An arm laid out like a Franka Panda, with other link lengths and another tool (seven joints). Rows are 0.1 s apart.
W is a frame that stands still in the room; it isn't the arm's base.
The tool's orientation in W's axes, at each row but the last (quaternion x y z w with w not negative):
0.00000, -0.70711, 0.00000, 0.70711
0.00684, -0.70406, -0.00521, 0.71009
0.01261, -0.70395, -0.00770, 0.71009
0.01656, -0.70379, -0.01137, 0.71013
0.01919, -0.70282, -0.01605, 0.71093
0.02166, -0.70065, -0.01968, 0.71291
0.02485, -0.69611, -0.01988, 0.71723
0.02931, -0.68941, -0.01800, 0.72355
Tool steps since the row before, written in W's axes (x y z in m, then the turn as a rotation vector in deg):
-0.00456, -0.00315, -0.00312, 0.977, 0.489, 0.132
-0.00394, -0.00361, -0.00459, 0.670, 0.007, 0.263
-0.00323, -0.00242, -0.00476, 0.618, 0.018, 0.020
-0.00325, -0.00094, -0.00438, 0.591, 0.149, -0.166
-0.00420, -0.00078, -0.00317, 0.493, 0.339, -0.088
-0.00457, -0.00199, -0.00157, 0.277, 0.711, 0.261
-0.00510, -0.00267, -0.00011, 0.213, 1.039, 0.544
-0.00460, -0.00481, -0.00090, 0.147, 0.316, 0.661
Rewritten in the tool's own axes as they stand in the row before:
-0.00312, -0.00315, 0.00456, 0.132, 0.489, -0.977
-0.00456, -0.00368, 0.00391, 0.269, 0.010, -0.668
-0.00472, -0.00253, 0.00321, 0.025, 0.014, -0.618
-0.00437, -0.00109, 0.00322, -0.166, 0.138, -0.594
-0.00318, -0.00092, 0.00417, -0.099, 0.332, -0.496
-0.00153, -0.00207, 0.00455, 0.224, 0.724, -0.275
-0.00009, -0.00264, 0.00512, 0.483, 1.070, -0.205
-0.00080, -0.00479, 0.00464, 0.645, 0.358, -0.121

